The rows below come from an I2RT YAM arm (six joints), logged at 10 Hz.
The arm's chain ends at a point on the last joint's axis. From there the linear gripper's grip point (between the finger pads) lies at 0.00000 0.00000 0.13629 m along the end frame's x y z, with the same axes.
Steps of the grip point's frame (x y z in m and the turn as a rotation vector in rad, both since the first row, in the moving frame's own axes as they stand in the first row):
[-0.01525 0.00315 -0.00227 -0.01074 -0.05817 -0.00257]
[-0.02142 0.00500 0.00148 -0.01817 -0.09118 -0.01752]
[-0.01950 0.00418 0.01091 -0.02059 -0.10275 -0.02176]
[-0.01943 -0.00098 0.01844 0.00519 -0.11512 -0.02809]
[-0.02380 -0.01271 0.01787 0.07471 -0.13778 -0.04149]
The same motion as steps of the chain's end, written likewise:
[-0.00733 0.00168 -0.00203 -0.01074 -0.05817 -0.00257]
[-0.00903 0.00242 0.00207 -0.01817 -0.09118 -0.01752]
[-0.00555 0.00123 0.01166 -0.02059 -0.10275 -0.02176]
[-0.00377 -0.00049 0.01934 0.00519 -0.11512 -0.02809]
[-0.00489 -0.00296 0.01954 0.07471 -0.13778 -0.04149]

